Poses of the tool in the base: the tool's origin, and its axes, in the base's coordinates. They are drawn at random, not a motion.
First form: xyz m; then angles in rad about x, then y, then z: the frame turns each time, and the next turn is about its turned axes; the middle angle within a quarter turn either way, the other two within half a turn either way.
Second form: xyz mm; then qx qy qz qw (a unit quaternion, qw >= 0). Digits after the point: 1 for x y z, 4 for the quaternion.
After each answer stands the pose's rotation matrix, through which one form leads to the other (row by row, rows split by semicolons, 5 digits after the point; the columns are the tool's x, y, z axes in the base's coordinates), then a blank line. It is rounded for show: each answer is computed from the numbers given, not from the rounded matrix.
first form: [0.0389, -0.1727, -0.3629, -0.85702, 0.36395, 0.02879]
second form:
[38.9, -172.7, -362.9, -0.4062, 0.1705, -0.0623, 0.8956]
0.93411 -0.02690 0.35597; -0.25012 0.66217 0.70638; -0.25471 -0.74887 0.61181

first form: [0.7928, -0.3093, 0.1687, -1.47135, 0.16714, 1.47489]
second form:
[792.8, -309.3, 168.7, -0.4534, 0.4955, 0.4553, 0.5845]
0.09442 -0.98153 0.16636; 0.08297 0.17429 0.98119; -0.99207 -0.07885 0.09790

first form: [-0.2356, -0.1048, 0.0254, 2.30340, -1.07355, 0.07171]
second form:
[-235.6, -104.8, 25.4, 0.7770, -0.2361, -0.4543, 0.3662]
0.47578 -0.03418 -0.87890; -0.69964 -0.62027 -0.35462; -0.53304 0.78364 -0.31903

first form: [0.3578, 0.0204, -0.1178, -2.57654, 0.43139, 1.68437]
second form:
[357.8, 20.4, -117.8, -0.5801, 0.7396, 0.0663, 0.3347]
-0.10295 -0.90253 0.41813; -0.81375 0.31817 0.48640; -0.57203 -0.29018 -0.76719

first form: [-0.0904, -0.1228, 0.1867, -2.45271, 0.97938, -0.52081]
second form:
[-90.4, -122.8, 186.7, -0.8435, -0.0604, -0.5045, 0.1740]
0.48362 0.27742 0.83015; -0.07363 -0.93219 0.35441; 0.87218 -0.23252 -0.43039

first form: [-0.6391, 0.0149, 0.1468, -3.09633, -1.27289, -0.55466]
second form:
[-639.1, 14.9, 146.8, -0.7696, -0.2331, 0.5665, 0.1802]
0.24951 0.15458 -0.95595; 0.56288 -0.82643 0.01328; -0.78797 -0.54140 -0.29322

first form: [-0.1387, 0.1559, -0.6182, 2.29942, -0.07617, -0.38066]
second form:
[-138.7, 155.9, -618.2, 0.8985, 0.1572, -0.1114, 0.3945]
0.92573 0.37046 -0.07610; 0.19467 -0.63928 -0.74393; -0.32424 0.67386 -0.66391

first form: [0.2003, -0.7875, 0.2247, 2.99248, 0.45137, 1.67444]
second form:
[200.3, -787.5, 224.7, -0.6631, 0.7108, -0.2033, 0.1171]
-0.09310 -0.89502 0.43620; -0.99030 0.03786 -0.13368; 0.10314 -0.44441 -0.88986

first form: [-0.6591, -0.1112, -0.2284, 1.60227, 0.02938, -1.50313]
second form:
[-659.1, -111.2, -228.4, 0.5177, 0.4978, -0.4674, 0.5156]
0.06759 0.99728 0.02938; 0.03338 0.02717 -0.99907; -0.99715 0.06850 -0.03145

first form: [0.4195, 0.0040, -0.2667, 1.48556, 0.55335, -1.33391]
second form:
[419.5, 4.0, -266.7, 0.3867, 0.5606, -0.2932, 0.6710]
0.19966 0.82701 0.52554; 0.04013 0.52899 -0.84768; -0.97904 0.19033 0.07243

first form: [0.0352, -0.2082, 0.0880, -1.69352, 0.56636, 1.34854]
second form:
[35.2, -208.2, 88.0, -0.4463, 0.5937, 0.2336, 0.6275]
0.18601 -0.82310 0.53656; -0.23679 0.49245 0.83751; -0.95359 -0.28284 -0.10330

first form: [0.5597, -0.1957, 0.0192, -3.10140, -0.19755, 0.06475]
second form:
[559.7, -195.7, 19.2, -0.9945, 0.0302, 0.0992, 0.0168]
0.97850 -0.06345 -0.19627; -0.05678 -0.99761 0.03940; -0.19830 -0.02741 -0.97976

